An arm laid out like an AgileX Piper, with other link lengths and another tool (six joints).
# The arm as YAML. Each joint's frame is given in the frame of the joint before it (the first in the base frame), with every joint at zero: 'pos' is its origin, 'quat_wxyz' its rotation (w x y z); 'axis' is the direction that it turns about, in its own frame. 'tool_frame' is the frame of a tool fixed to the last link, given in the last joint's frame.
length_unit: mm
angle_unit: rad
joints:
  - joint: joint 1
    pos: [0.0, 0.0, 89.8]
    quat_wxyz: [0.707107, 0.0, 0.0, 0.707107]
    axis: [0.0, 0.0, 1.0]
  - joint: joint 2
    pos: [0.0, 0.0, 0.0]
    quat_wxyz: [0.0, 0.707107, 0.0, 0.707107]
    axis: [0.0, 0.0, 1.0]
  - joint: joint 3
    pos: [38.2, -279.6, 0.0]
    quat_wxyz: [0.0, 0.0, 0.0, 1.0]
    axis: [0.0, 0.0, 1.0]
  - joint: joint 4
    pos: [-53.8, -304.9, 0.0]
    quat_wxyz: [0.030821, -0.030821, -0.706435, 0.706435]
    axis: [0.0, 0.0, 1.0]
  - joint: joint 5
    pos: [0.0, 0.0, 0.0]
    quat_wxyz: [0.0, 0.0, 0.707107, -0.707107]
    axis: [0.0, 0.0, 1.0]
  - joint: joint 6
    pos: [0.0, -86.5, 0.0]
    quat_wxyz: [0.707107, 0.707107, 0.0, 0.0]
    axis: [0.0, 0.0, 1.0]
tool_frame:
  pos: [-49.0, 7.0, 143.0]
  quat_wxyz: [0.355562, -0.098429, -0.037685, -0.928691]
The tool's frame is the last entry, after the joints.
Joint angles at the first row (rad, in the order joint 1, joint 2, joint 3, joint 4, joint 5, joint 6):
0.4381, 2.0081, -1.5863, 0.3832, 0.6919, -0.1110
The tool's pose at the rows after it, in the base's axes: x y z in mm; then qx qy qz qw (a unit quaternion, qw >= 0):
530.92 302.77 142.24 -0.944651 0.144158 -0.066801 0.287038
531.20 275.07 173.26 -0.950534 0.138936 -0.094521 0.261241
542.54 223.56 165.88 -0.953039 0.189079 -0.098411 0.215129
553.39 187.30 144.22 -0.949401 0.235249 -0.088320 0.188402
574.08 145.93 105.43 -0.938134 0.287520 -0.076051 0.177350
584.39 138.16 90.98 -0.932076 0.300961 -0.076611 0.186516
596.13 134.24 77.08 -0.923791 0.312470 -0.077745 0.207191
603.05 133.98 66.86 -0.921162 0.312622 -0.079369 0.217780
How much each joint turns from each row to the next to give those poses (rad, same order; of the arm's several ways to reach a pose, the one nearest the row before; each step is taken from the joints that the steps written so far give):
-0.0095, -0.0770, -0.0387, -0.0366, 0.0857, 0.0000
-0.0289, -0.0650, -0.0112, -0.0870, 0.0569, 0.0141
-0.0573, -0.0104, -0.0012, -0.1158, 0.0581, 0.0914
-0.0474, 0.0285, 0.0000, -0.0511, 0.0235, 0.0616
-0.0727, 0.0734, 0.0000, -0.0034, -0.0306, 0.0306
-0.0210, 0.0350, 0.0000, 0.0235, -0.0418, -0.0038
-0.0213, 0.0386, 0.0000, 0.0549, -0.0562, -0.0233
-0.0096, 0.0274, 0.0000, 0.0357, -0.0374, -0.0303

